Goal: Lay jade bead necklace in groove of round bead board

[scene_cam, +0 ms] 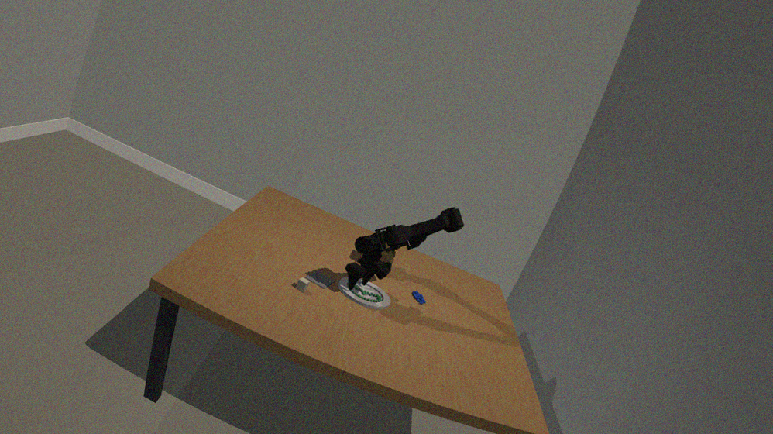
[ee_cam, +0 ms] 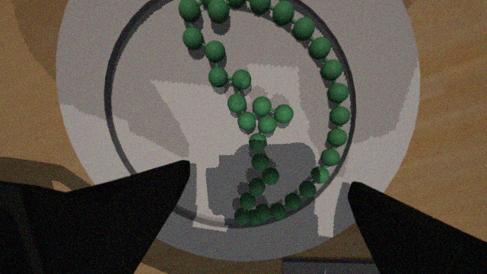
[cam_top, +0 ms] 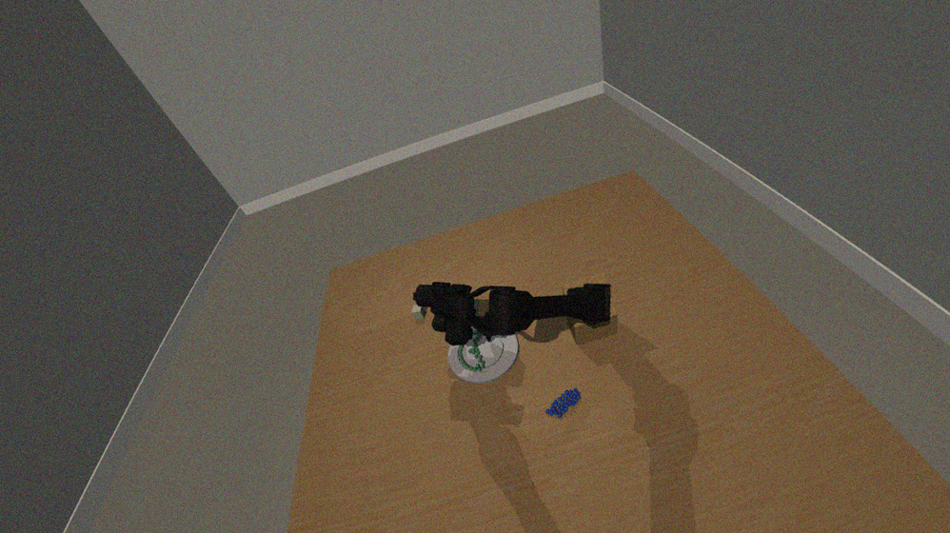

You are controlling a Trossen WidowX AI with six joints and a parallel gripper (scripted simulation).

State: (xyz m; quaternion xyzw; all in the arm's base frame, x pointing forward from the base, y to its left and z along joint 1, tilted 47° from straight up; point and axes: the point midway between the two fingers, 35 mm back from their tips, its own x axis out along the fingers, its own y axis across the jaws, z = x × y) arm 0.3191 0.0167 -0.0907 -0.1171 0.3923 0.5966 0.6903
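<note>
My gripper tip is 3 cm to the right of the round bead board, 2 cm past it and 1 cm above it. From my gripper tip the other things lie so: pale block: 17 cm to the right, 17 cm ahead; flat grey plate: 13 cm to the right, 3 cm ahead, 2 cm below.
</note>
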